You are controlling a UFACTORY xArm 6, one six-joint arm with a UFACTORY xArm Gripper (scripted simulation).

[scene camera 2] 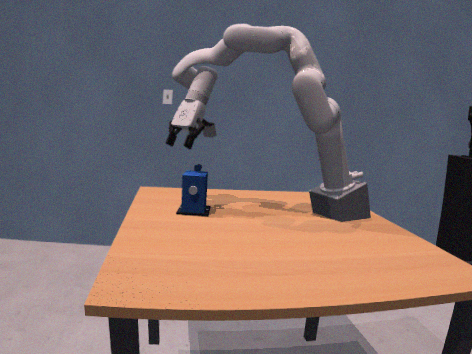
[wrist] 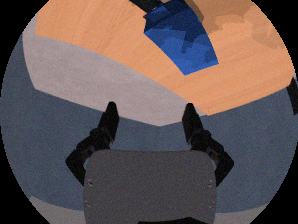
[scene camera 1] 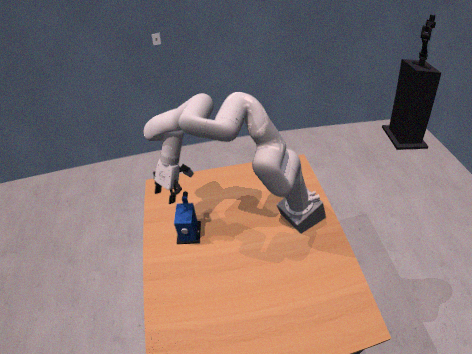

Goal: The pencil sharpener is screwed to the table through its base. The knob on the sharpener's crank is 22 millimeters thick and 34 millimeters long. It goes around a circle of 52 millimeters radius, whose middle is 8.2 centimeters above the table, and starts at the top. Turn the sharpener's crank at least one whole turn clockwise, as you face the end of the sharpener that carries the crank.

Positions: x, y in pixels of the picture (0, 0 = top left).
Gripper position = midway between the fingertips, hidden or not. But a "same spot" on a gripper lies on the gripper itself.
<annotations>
my gripper: scene camera 2; wrist; scene camera 1 164, 198
same spot on my gripper: (wrist: 101, 137) = (scene camera 2: 176, 133)
</annotations>
